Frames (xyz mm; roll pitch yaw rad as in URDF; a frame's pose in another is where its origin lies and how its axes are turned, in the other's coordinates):
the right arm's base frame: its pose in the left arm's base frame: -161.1 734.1 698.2 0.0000 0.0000 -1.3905
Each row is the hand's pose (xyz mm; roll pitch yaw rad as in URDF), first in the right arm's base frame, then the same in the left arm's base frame.
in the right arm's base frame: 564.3 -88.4 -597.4 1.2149 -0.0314 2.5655
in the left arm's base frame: -146.9 163.1 100.8 1.2149 -0.0314 1.1750
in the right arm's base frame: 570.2 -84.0 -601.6 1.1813 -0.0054 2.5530
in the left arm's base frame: -141.5 158.1 96.6 1.1813 -0.0054 1.1625
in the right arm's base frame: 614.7 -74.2 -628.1 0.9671 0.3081 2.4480
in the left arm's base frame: -123.9 116.1 70.1 0.9671 0.3081 1.0575
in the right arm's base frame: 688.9 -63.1 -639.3 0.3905 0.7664 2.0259
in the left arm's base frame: -99.6 45.1 58.9 0.3905 0.7664 0.6354
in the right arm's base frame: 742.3 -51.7 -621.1 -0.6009 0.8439 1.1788
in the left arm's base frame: -78.9 -5.4 77.1 -0.6009 0.8439 -0.2117
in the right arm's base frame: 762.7 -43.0 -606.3 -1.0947 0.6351 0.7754
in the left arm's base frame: -66.6 -23.9 91.9 -1.0947 0.6351 -0.6151
